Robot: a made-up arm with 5 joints.
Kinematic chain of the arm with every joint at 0, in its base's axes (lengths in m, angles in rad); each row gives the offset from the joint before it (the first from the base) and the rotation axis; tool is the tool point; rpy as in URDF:
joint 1: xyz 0.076 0 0.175 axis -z
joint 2: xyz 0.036 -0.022 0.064 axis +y
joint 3: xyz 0.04 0 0.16 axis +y
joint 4: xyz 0.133 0 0.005 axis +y
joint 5: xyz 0.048 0.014 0 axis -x
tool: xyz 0 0 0 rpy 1.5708 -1.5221 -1.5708
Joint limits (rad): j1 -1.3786..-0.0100 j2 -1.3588..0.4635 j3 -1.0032..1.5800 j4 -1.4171..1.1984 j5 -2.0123..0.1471
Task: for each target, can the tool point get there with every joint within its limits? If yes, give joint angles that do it. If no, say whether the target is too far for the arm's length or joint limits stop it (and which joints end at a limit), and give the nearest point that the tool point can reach.
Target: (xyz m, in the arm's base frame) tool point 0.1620 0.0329 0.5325
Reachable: yes | joints -0.4528 -0.5605 -0.4788 0.6198 -1.4615
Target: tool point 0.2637 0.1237 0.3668
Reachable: yes | joints -0.6184 -0.1764 0.4208 -0.0465 -1.1144
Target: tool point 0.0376 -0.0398 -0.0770
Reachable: no: joint limits stop it (at a limit: joint 1, joint 2) | nearest point 0.1503 -0.0073 0.1968 | short by 0.298 m
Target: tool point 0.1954 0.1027 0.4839
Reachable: yes | joints -0.7612 -0.4826 0.0480 -0.0908 -1.0221
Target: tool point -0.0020 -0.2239 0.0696
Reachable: no: joint limits stop it (at a limit: joint 1, joint 2, joint 3) | nearest point 0.1300 -0.0075 0.2090 | short by 0.289 m
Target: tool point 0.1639 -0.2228 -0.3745
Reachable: no: too far | nearest point 0.2053 -0.0067 0.1837 | short by 0.600 m
